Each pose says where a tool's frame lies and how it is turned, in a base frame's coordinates. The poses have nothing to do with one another.
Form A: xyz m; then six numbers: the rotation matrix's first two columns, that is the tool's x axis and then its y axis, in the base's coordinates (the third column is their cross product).
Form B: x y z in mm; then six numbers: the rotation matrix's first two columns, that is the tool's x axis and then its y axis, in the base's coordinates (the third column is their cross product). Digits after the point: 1 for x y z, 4 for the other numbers.
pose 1, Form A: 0.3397 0.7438 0.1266 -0.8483 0.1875 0.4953 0.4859 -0.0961 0.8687
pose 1, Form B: 339.7 743.8 126.6 -0.8483 0.1875 0.4953 0.4859 -0.0961 0.8687
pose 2, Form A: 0.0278 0.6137 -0.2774 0.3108 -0.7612 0.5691 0.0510 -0.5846 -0.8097
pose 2, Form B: 27.8 613.7 -277.4 0.3108 -0.7612 0.5691 0.0510 -0.5846 -0.8097
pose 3, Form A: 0.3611 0.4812 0.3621 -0.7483 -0.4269 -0.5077 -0.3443 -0.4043 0.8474
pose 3, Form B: 361.1 481.2 362.1 -0.7483 -0.4269 -0.5077 -0.3443 -0.4043 0.8474
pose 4, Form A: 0.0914 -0.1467 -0.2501 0.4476 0.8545 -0.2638 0.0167 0.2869 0.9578
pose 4, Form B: 91.4 -146.7 -250.1 0.4476 0.8545 -0.2638 0.0167 0.2869 0.9578
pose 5, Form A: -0.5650 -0.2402 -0.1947 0.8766 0.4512 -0.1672 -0.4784 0.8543 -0.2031
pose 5, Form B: -565.0 -240.2 -194.7 0.8766 0.4512 -0.1672 -0.4784 0.8543 -0.2031
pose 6, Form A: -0.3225 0.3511 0.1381 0.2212 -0.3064 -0.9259 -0.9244 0.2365 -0.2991
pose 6, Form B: -322.5 351.1 138.1 0.2212 -0.3064 -0.9259 -0.9244 0.2365 -0.2991
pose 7, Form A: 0.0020 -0.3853 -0.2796 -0.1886 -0.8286 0.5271 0.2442 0.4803 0.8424
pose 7, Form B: 2.0 -385.3 -279.6 -0.1886 -0.8286 0.5271 0.2442 0.4803 0.8424
